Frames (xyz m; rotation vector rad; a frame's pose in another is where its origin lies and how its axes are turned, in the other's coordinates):
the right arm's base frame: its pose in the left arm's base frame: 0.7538 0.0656 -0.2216 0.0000 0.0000 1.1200
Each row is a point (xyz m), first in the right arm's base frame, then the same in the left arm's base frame.
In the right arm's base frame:
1: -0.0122 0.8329 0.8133
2: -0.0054 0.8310 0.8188
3: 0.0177 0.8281 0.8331
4: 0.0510 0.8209 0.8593
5: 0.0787 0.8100 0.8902
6: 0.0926 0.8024 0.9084
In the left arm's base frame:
1: -0.0012 0.4175 0.5917
2: 0.0035 0.4228 0.5972
3: 0.0161 0.4423 0.6115
4: 0.0371 0.4692 0.6377
5: 0.0590 0.4893 0.6686
6: 0.0719 0.4985 0.6868

